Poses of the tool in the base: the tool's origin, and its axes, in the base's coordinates. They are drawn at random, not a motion.
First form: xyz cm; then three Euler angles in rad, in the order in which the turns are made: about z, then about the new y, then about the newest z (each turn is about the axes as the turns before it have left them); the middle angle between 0 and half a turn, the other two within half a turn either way.
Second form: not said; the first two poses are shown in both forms.
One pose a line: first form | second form
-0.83, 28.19, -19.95, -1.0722, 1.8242, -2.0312 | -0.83, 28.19, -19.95, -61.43, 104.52, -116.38
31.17, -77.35, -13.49, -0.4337, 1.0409, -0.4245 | 31.17, -77.35, -13.49, -24.85, 59.64, -24.32
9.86, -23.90, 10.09, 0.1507, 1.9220, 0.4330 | 9.86, -23.90, 10.09, 8.63, 110.12, 24.81
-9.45, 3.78, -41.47, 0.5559, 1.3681, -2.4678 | -9.45, 3.78, -41.47, 31.85, 78.39, -141.39
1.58, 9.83, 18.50, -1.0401, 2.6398, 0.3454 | 1.58, 9.83, 18.50, -59.59, 151.25, 19.79
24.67, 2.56, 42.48, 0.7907, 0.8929, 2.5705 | 24.67, 2.56, 42.48, 45.30, 51.16, 147.28
